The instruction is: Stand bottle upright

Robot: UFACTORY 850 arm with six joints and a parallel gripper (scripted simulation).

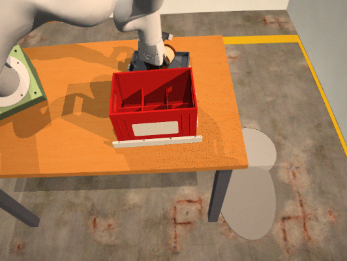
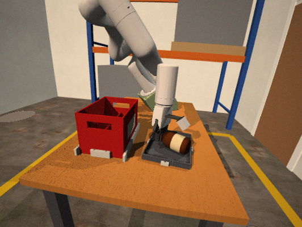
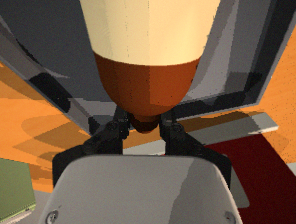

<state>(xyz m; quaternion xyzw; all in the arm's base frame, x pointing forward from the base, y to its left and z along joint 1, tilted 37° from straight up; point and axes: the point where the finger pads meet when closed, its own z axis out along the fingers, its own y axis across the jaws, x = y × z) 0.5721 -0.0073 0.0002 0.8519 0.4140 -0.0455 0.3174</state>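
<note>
The brown bottle is 4 cm ahead of my hand and 4 cm to the left of it. Round my hand: red crate (5 cm behind, 23 cm to the right, 4 cm above); then grey tray (3 cm ahead, 4 cm to the left, 4 cm below).
</note>
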